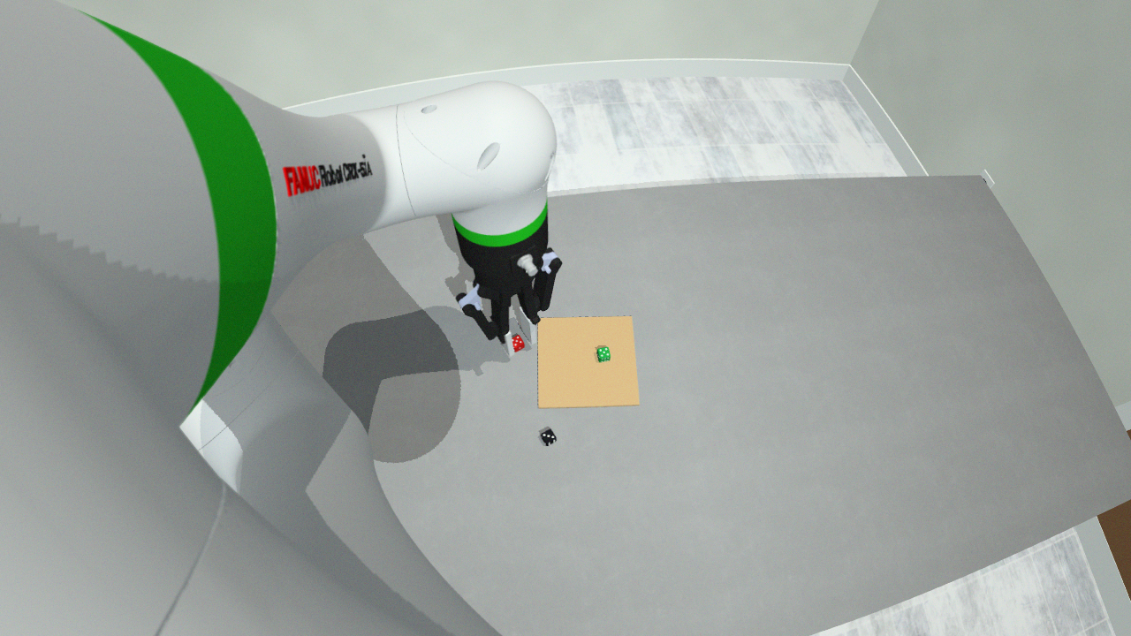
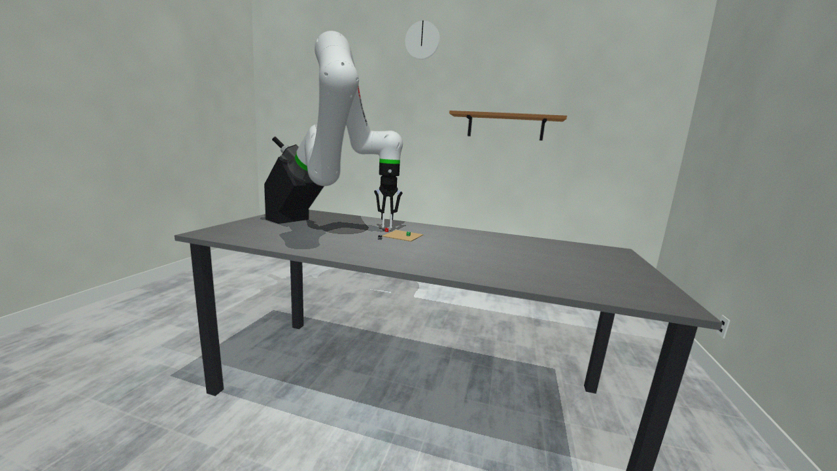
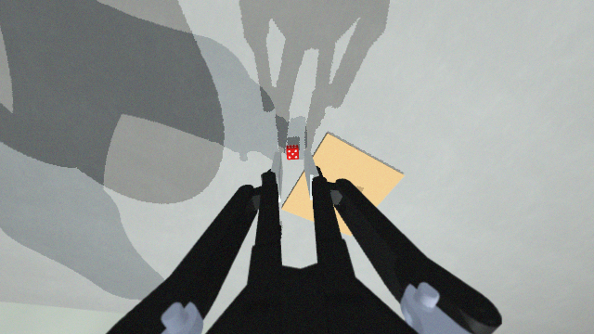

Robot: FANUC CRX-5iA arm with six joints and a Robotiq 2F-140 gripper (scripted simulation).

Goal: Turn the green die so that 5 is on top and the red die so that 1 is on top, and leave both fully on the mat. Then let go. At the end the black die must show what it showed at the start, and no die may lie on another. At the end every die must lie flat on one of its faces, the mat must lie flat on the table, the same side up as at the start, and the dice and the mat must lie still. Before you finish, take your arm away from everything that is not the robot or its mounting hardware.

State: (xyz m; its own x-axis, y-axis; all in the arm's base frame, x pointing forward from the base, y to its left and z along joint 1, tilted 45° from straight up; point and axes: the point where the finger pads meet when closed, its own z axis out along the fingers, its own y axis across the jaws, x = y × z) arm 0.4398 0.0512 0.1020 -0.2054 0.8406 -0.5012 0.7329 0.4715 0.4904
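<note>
The red die is 1 cm to the left of my hand and 5 cm below it. The rest, counted from my hand: green die: 11 cm ahead, 5 cm to the right, 4 cm below; tan mat: 9 cm ahead, 5 cm to the right, 5 cm below; black die: 14 cm to the right, 5 cm below.
</note>
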